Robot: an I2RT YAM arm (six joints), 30 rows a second.
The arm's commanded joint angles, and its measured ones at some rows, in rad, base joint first. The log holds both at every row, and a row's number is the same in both.
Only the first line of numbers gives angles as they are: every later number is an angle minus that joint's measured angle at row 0.
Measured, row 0:
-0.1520, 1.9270, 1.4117, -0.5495, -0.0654, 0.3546
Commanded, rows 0 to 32:
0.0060, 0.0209, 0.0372, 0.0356, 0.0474, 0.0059
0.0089, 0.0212, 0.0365, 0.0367, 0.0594, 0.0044
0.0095, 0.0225, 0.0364, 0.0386, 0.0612, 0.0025
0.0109, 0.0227, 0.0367, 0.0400, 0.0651, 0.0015
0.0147, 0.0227, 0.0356, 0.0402, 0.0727, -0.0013
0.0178, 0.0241, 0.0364, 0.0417, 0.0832, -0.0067
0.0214, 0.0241, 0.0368, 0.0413, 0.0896, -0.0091
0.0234, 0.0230, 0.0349, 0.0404, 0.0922, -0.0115
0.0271, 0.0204, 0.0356, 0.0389, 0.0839, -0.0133
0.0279, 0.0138, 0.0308, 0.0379, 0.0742, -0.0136
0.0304, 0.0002, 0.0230, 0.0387, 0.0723, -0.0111
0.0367, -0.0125, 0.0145, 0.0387, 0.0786, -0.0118
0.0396, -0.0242, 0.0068, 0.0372, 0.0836, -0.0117
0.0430, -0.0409, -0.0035, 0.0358, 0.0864, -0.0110
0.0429, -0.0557, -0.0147, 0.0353, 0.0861, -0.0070
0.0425, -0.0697, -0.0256, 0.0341, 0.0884, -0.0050
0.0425, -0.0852, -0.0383, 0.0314, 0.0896, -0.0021
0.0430, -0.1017, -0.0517, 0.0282, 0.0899, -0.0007
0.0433, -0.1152, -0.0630, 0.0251, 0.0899, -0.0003
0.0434, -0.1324, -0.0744, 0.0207, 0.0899, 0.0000
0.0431, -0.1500, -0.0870, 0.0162, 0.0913, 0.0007
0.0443, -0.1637, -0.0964, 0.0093, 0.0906, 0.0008
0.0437, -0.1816, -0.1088, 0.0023, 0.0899, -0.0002
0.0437, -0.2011, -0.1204, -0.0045, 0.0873, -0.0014
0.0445, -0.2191, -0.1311, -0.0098, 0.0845, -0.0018
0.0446, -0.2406, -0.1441, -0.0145, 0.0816, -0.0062
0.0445, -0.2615, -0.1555, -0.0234, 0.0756, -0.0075
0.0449, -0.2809, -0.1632, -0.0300, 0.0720, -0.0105
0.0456, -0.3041, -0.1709, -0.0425, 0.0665, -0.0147
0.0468, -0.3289, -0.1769, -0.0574, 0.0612, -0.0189
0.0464, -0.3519, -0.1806, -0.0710, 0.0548, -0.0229
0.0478, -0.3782, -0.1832, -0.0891, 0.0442, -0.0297
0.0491, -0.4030, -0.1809, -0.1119, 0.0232, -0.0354
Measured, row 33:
0.0416, -0.3254, -0.1790, -0.0523, 0.0595, -0.0126
